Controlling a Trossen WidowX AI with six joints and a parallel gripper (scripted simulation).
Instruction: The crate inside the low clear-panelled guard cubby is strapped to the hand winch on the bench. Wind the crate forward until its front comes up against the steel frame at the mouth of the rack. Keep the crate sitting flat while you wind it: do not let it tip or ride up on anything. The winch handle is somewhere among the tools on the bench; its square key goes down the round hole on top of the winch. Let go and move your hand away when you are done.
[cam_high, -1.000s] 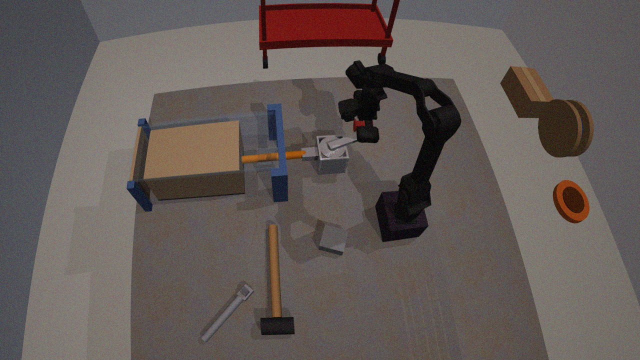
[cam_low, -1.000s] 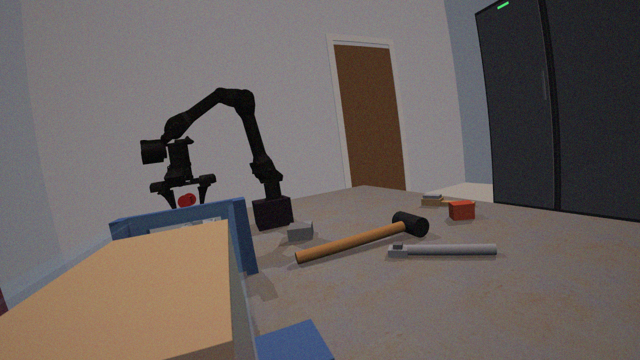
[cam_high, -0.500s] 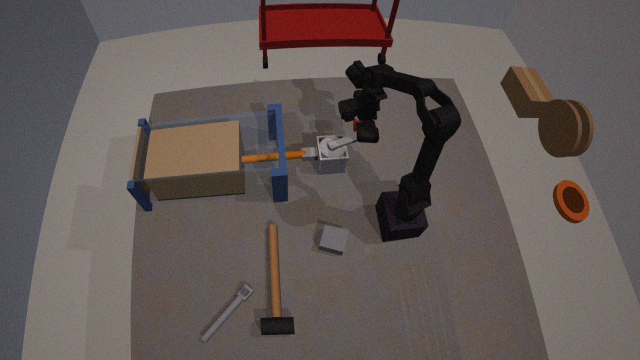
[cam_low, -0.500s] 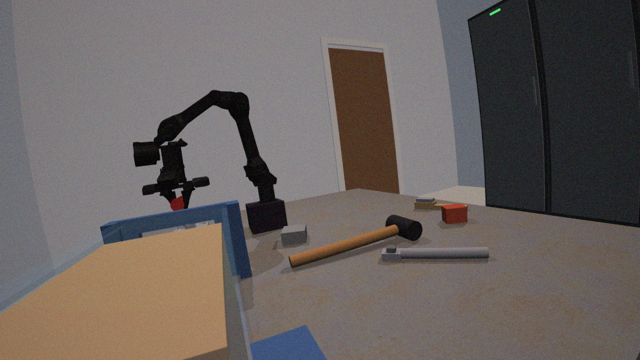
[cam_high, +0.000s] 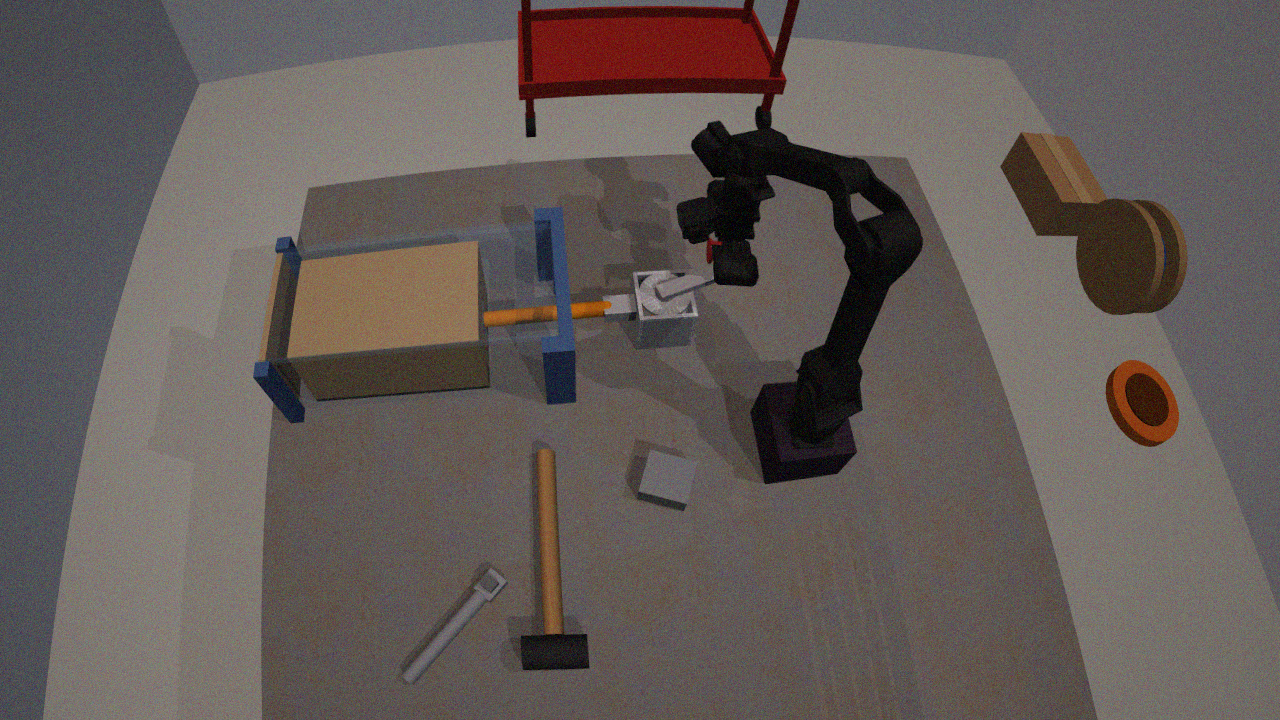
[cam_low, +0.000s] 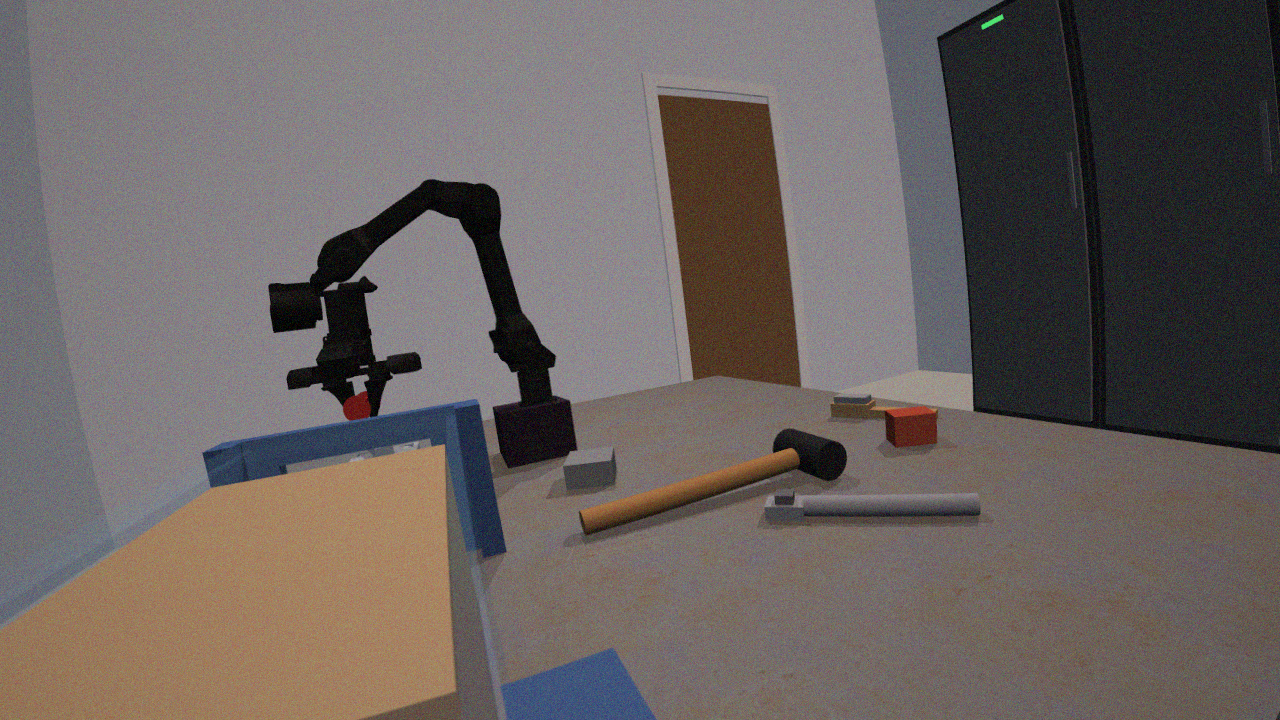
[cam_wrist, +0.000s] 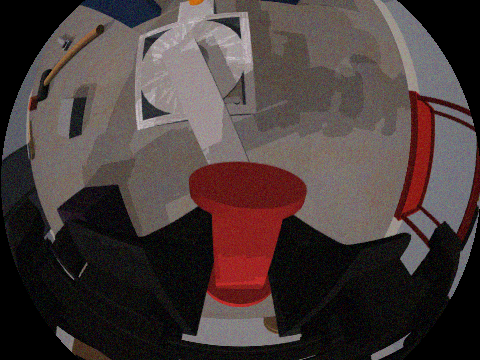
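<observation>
The blue steel frame is 250 mm ahead of my gripper tip, 50 mm to the left of it and 10 mm below it. Also, from my gripper tip: winch handle 30 mm ahead, 10 mm to the left, 10 mm below; grey winch 90 mm below, 80 mm ahead, 30 mm to the left; red knob 20 mm above.
</observation>
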